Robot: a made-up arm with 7 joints. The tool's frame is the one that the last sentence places.
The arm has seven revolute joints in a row. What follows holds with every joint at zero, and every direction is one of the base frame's.
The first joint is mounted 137 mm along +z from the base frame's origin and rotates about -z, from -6.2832 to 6.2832 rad.
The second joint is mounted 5 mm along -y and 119 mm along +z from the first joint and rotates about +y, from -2.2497 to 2.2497 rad.
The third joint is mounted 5 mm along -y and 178 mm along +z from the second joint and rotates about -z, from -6.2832 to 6.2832 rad.
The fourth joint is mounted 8 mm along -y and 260 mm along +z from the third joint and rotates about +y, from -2.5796 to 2.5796 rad.
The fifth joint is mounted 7 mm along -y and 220 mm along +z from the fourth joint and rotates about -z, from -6.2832 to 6.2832 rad.
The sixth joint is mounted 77 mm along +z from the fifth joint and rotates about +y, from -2.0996 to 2.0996 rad.
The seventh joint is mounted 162 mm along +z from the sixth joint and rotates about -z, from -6.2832 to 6.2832 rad.
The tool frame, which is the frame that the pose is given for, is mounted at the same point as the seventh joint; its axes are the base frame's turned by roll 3.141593, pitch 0 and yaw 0 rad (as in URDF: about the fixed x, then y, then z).
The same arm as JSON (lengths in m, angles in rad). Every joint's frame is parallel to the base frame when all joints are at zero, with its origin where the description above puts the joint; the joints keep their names.
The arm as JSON. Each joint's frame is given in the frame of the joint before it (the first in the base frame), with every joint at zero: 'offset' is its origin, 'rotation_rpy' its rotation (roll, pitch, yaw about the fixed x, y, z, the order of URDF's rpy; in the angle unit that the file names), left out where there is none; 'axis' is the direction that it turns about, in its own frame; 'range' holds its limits. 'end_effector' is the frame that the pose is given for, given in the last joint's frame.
{"length_unit": "m", "angle_unit": "rad", "chain": [
  {"id": "joint 1", "offset": [0.0, 0.0, 0.137], "axis": [0.0, 0.0, -1.0], "range": [-6.2832, 6.2832]},
  {"id": "joint 2", "offset": [0.0, -0.005, 0.119], "axis": [0.0, 1.0, 0.0], "range": [-2.2497, 2.2497]},
  {"id": "joint 3", "offset": [0.0, -0.005, 0.178], "axis": [0.0, 0.0, -1.0], "range": [-6.2832, 6.2832]},
  {"id": "joint 4", "offset": [0.0, -0.008, 0.26], "axis": [0.0, 1.0, 0.0], "range": [-2.5796, 2.5796]},
  {"id": "joint 5", "offset": [0.0, -0.007, 0.22], "axis": [0.0, 0.0, -1.0], "range": [-6.2832, 6.2832]},
  {"id": "joint 6", "offset": [0.0, 0.0, 0.077], "axis": [0.0, 1.0, 0.0], "range": [-2.0996, 2.0996]},
  {"id": "joint 7", "offset": [0.0, 0.0, 0.162], "axis": [0.0, 0.0, -1.0], "range": [-6.2832, 6.2832]}
], "end_effector": {"offset": [0.0, 0.0, 0.0], "rotation_rpy": [-3.1416, 0.0, 0.0]}}

